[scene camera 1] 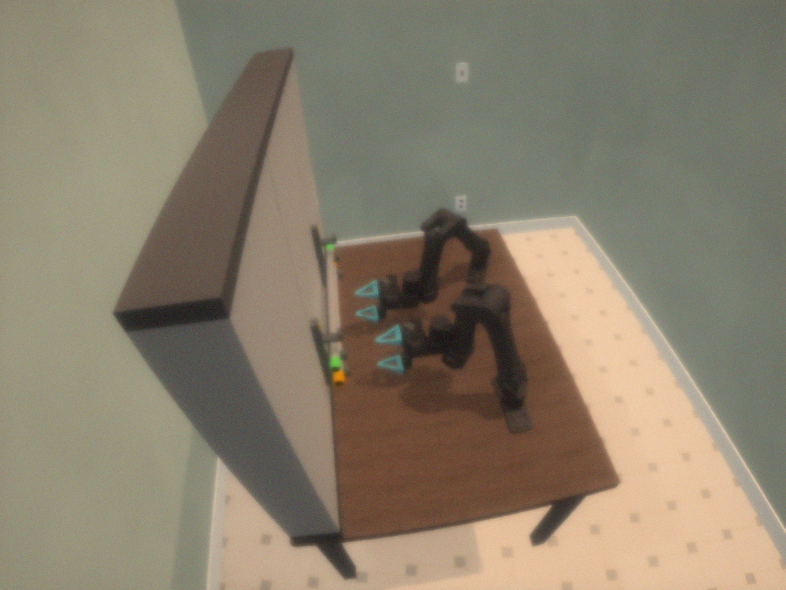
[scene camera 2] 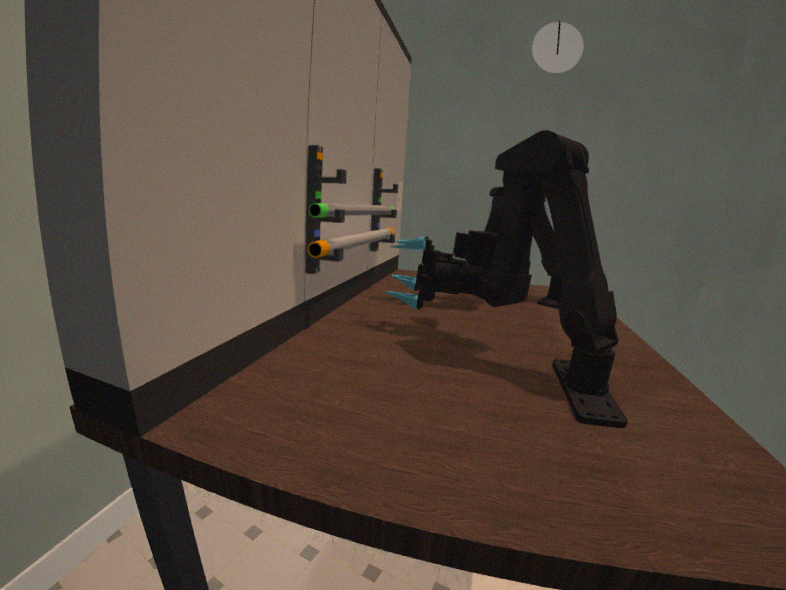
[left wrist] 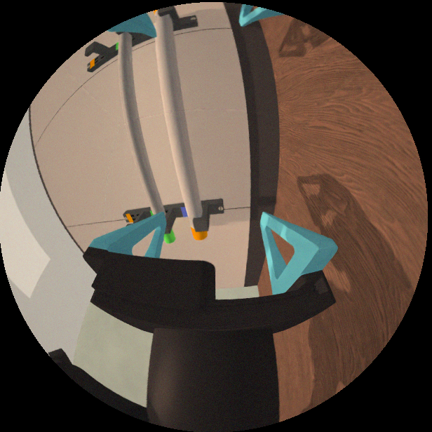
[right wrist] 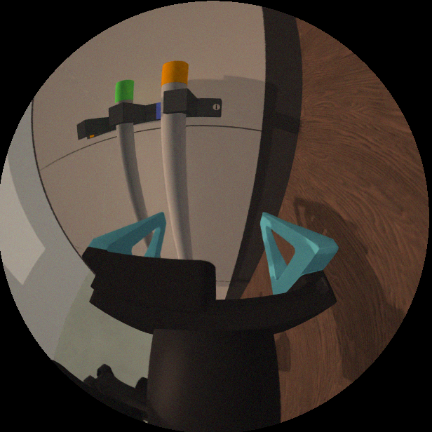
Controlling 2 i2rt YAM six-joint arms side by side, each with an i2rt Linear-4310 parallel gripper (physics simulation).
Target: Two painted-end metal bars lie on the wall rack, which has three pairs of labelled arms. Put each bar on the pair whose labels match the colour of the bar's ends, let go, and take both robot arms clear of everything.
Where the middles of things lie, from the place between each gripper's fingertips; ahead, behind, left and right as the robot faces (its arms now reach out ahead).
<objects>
Right now my right hand is 5 cm short of the orange-ended bar (scene camera 2: pixel 320 248), 10 cm to the right of it and 6 cm below it. From my right hand the other things lie so: green-ended bar (scene camera 1: pixel 331 293) 5 cm ahead, 10 cm to the left, 13 cm above.
Right now the orange-ended bar is 12 cm to the right of my left hand, 12 cm ahead of it and 5 cm above it. The rest, counted from my left hand: green-ended bar 12 cm to the right, 12 cm ahead, 12 cm above.
</objects>
